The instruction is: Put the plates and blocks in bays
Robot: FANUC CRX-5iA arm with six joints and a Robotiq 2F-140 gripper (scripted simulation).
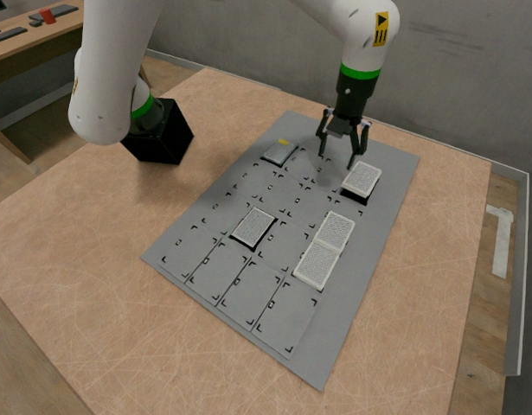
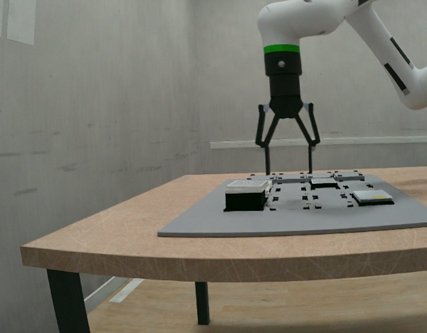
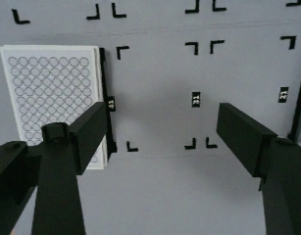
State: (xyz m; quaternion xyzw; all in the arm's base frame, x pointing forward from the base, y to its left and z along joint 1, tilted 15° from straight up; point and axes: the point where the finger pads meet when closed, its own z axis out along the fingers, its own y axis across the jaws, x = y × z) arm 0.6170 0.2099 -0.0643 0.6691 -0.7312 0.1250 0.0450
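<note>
Now: hand 110 mm short of the black deep-well block and 80 mm above it. Round my hand: black sealed plate (120 mm behind, 320 mm to the right, 90 mm below); clear lid (210 mm behind, 10 mm to the left, 80 mm below).
</note>
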